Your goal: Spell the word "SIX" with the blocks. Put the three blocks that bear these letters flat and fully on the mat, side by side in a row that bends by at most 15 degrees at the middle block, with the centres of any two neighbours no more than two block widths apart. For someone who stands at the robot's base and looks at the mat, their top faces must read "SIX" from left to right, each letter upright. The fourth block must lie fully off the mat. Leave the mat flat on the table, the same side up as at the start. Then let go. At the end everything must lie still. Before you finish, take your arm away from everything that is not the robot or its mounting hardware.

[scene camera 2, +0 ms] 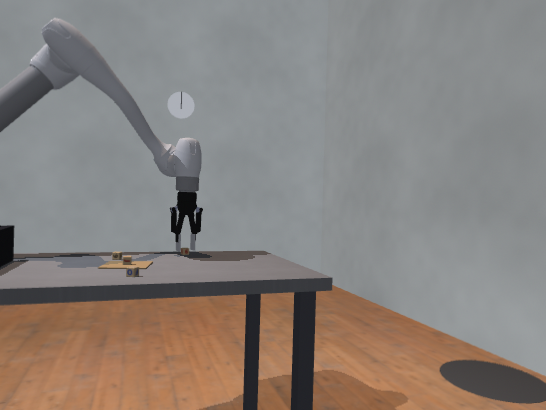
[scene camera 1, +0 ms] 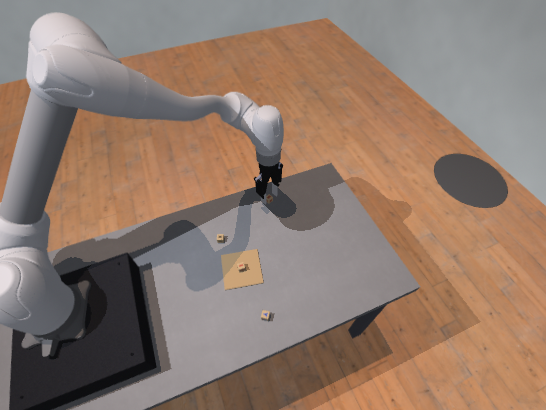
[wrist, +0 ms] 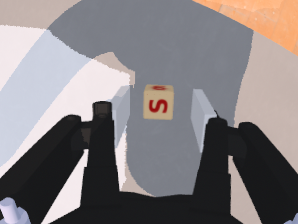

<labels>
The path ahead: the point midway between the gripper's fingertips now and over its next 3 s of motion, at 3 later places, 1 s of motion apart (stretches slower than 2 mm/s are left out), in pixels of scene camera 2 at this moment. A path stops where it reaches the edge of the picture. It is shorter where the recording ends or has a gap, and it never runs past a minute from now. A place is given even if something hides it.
The gripper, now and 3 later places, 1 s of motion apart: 185,250; 185,251; 186,230; 175,229
</labels>
